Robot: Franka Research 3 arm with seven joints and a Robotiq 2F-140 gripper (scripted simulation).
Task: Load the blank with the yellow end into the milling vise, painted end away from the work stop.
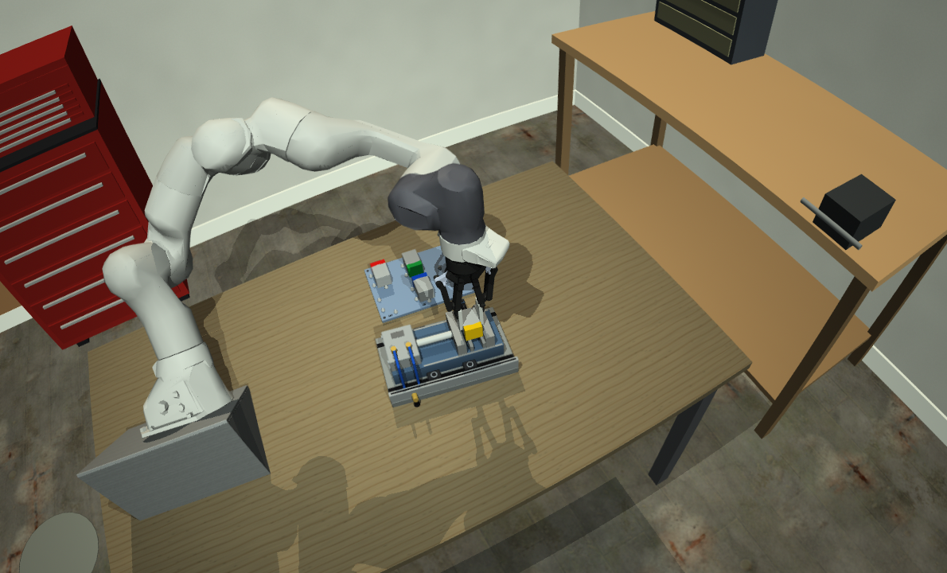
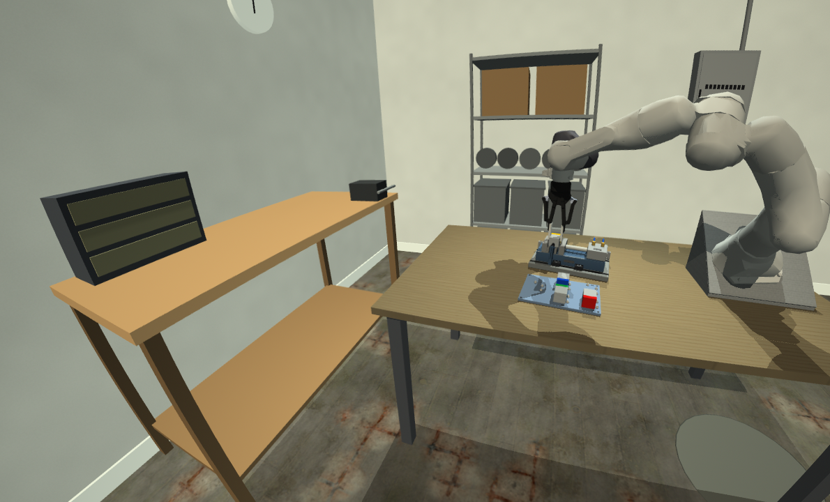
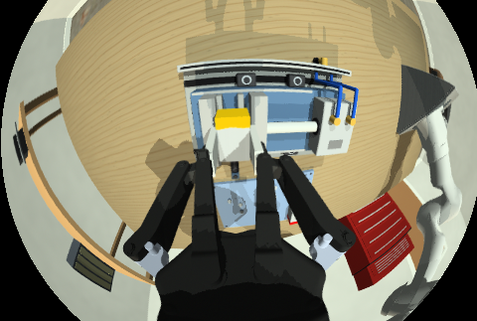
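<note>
The fixed jaw lies 6 cm below my hand and 3 cm ahead of it. Also, from my hand: vise: 9 cm below, 7 cm behind, 1 cm to the left; then hosed end block: 16 cm behind, 6 cm below, 2 cm to the left; then work stop: 5 cm to the left, 4 cm below, 1 cm ahead.
</note>
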